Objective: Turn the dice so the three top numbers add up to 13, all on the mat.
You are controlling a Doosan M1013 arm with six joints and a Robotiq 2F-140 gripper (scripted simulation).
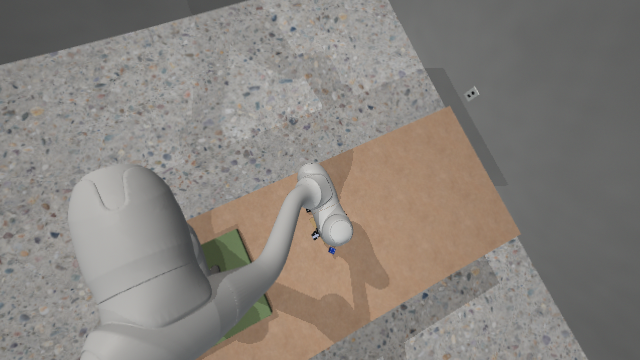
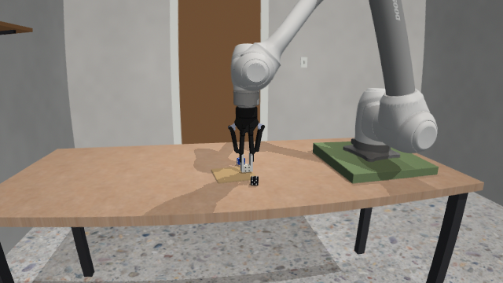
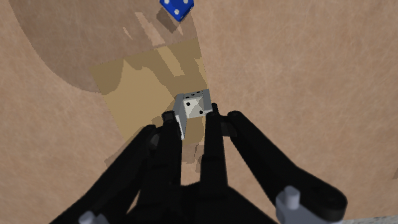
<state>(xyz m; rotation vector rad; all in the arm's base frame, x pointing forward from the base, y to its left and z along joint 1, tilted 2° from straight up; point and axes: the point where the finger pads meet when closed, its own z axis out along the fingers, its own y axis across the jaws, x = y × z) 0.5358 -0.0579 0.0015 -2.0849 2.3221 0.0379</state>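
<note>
Right now the white die is 20 mm below my hand. From my hand the other things lie so: blue die (10 mm behind, 110 mm to the right, 30 mm below); tan mat (50 mm ahead, 10 mm to the right, 40 mm below); black die (10 mm ahead, 110 mm to the left, 30 mm below).
</note>
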